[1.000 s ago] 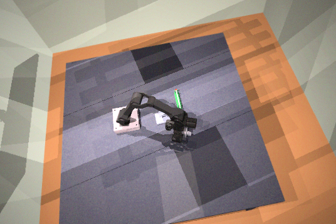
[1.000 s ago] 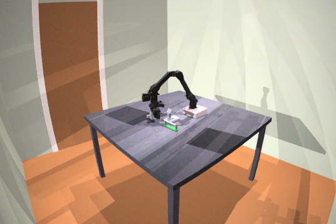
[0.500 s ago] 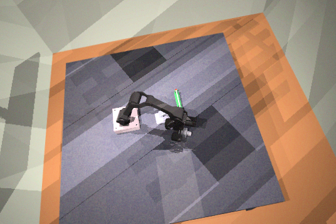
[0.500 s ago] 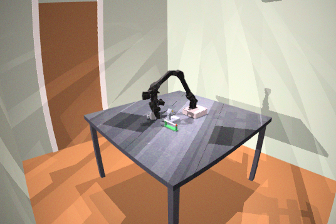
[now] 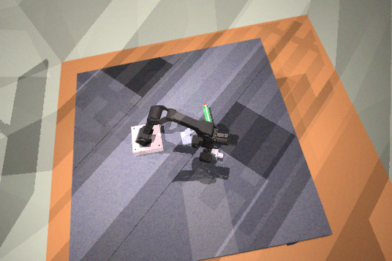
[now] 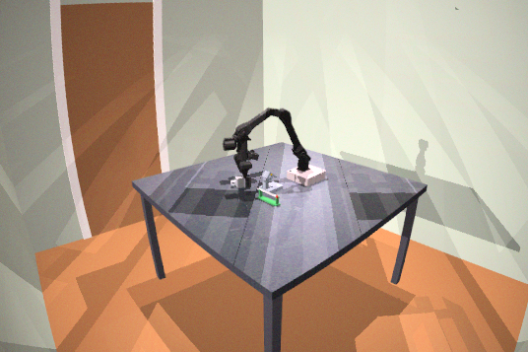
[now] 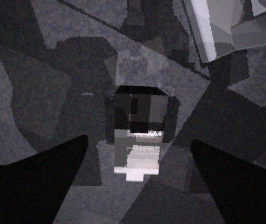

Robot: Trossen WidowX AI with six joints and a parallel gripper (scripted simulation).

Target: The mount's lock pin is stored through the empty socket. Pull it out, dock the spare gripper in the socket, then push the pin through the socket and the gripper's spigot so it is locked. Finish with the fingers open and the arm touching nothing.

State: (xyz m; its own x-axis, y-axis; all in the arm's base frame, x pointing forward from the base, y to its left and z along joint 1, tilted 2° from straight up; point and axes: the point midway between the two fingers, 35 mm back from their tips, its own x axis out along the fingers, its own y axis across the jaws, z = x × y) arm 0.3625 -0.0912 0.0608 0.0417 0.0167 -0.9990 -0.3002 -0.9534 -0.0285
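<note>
Right now the spare gripper is 1 cm ahead of my gripper tip, 1 cm to the right of it and 4 cm below it. Also, from my gripper tip: green bracket: 24 cm to the left, 4 cm below; grey mount: 9 cm behind, 12 cm to the left, 1 cm below.
</note>
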